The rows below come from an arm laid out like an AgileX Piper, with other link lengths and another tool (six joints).
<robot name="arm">
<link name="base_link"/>
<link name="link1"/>
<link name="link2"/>
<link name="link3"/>
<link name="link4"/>
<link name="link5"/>
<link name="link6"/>
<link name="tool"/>
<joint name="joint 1" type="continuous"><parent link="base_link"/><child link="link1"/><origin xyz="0 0 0.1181"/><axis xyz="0 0 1"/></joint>
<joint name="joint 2" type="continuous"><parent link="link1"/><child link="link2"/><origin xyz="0 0 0"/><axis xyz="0 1 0"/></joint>
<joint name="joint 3" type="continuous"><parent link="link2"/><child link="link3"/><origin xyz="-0.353 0 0.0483"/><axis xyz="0 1 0"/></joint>
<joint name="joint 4" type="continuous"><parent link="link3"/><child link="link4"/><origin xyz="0.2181 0 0.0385"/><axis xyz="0.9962 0 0.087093"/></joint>
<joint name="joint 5" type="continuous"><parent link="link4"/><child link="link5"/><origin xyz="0 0 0"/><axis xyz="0 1 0"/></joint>
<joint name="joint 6" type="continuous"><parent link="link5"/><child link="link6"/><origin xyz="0.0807 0 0.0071"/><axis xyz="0.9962 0 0.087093"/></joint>
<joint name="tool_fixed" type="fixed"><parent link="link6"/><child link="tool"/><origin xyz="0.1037 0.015 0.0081" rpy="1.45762 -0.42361 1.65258"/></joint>
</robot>
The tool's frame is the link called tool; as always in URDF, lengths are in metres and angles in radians. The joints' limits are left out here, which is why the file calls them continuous.
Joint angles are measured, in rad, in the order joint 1, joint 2, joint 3, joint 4, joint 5, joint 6. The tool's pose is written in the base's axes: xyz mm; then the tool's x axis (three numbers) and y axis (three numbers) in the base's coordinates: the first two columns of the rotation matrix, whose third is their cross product. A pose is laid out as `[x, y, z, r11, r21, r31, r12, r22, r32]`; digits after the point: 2 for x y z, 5 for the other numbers.
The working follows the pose.
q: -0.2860 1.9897 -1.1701 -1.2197 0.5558 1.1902
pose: [422.09, -206.03, 151.39, 0.79851, 0.59738, -0.07430, 0.46628, -0.53570, 0.70399]
Where each joint sits with the arm in this pose, in the base's axes (m; each line is computed from the numbers above, not from the rounded line before):
joint 1: 0.0000 0.0000 0.1181
joint 2: 0.0000 0.0000 0.1181
joint 3: 0.1801 -0.0530 0.4209
joint 4: 0.3499 -0.1029 0.2878
joint 5: 0.3499 -0.1029 0.2878
joint 6: 0.3783 -0.1530 0.2309
the tool: 0.4221 -0.2060 0.1514

